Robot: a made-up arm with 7 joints. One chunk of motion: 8 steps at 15 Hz.
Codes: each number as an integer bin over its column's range. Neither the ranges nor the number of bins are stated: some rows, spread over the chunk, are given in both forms.
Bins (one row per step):
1: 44 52 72 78 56 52 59
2: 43 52 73 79 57 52 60
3: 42 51 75 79 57 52 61
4: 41 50 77 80 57 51 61
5: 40 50 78 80 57 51 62
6: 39 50 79 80 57 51 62
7: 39 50 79 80 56 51 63
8: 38 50 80 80 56 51 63
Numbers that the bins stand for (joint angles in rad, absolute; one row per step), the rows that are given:
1: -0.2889 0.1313 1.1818 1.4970 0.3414 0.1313 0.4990
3: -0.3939 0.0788 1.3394 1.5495 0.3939 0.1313 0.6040
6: -0.5515 0.0263 1.5495 1.6020 0.3939 0.0788 0.6566
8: -0.6040 0.0263 1.6020 1.6020 0.3414 0.0788 0.7091
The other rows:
2: -0.3414 0.1313 1.2343 1.5495 0.3939 0.1313 0.5515
4: -0.4465 0.0263 1.4444 1.6020 0.3939 0.0788 0.6040
5: -0.4990 0.0263 1.4970 1.6020 0.3939 0.0788 0.6566
7: -0.5515 0.0263 1.5495 1.6020 0.3414 0.0788 0.7091

